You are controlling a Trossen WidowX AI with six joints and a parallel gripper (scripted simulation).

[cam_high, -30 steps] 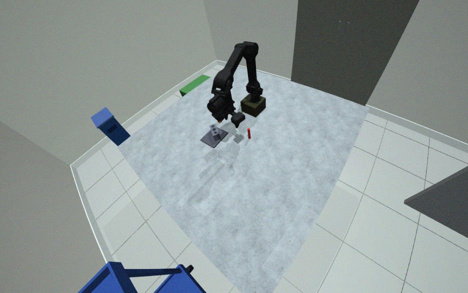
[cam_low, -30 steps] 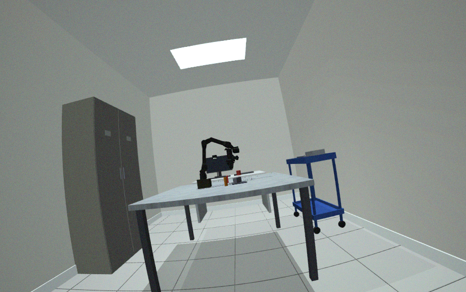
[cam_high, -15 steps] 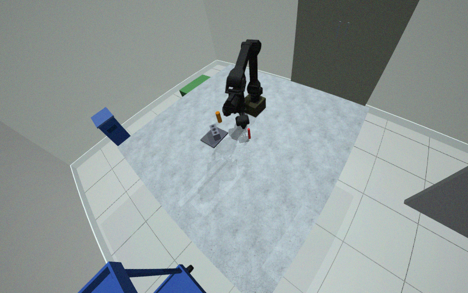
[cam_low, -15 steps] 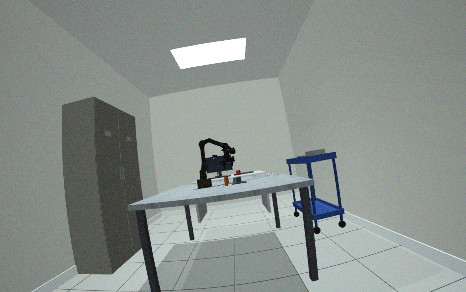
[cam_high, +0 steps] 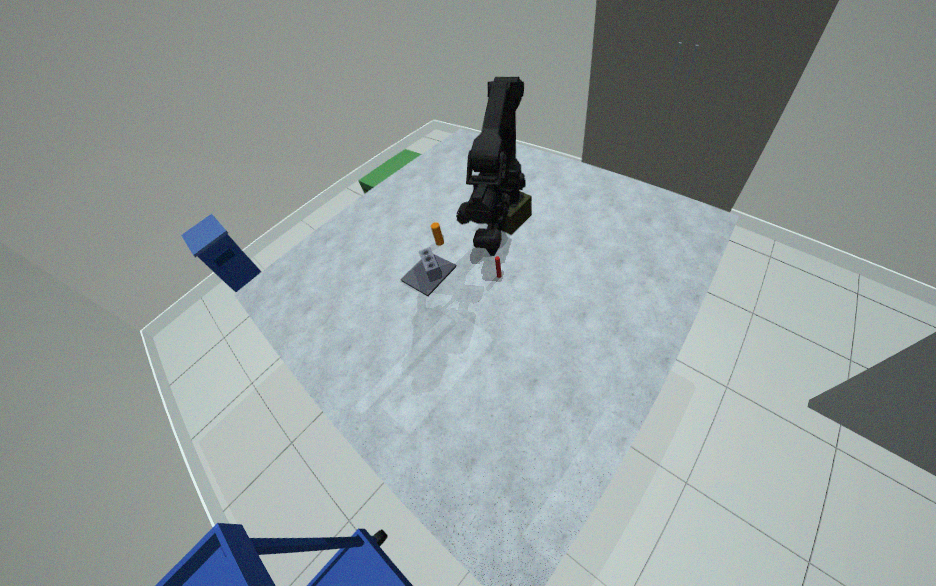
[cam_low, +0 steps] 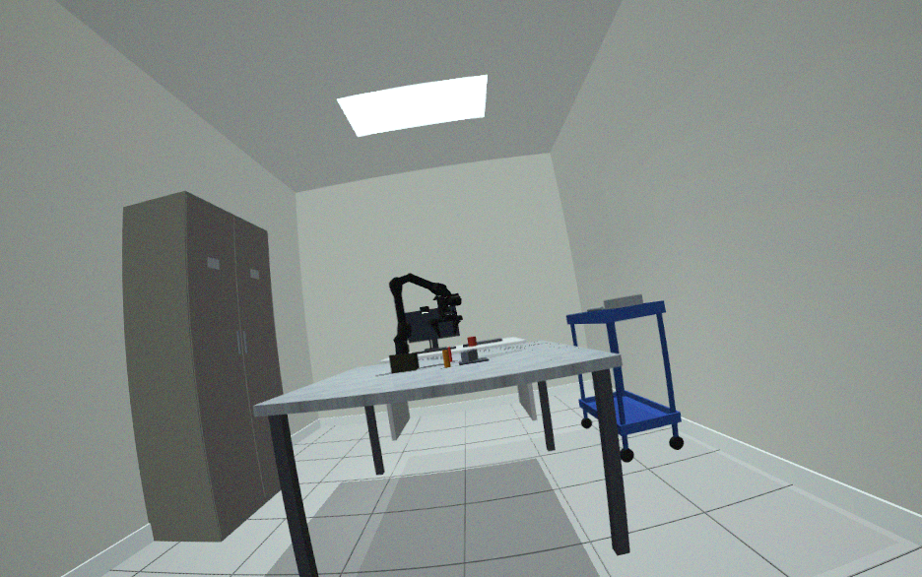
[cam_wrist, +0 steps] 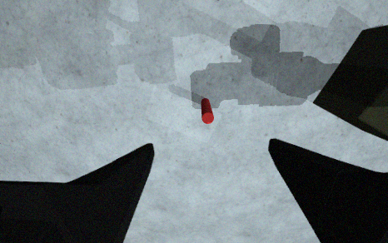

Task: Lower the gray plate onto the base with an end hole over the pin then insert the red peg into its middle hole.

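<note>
Right now my gripper tip is 100 mm above the red peg. From my gripper tip the other things lie so: orange cylinder: 260 mm to the right, 100 mm below, 40 mm behind; then flat square base: 190 mm to the right, 130 mm below, 90 mm ahead; then gray plate: 200 mm to the right, 90 mm below, 70 mm ahead.
</note>
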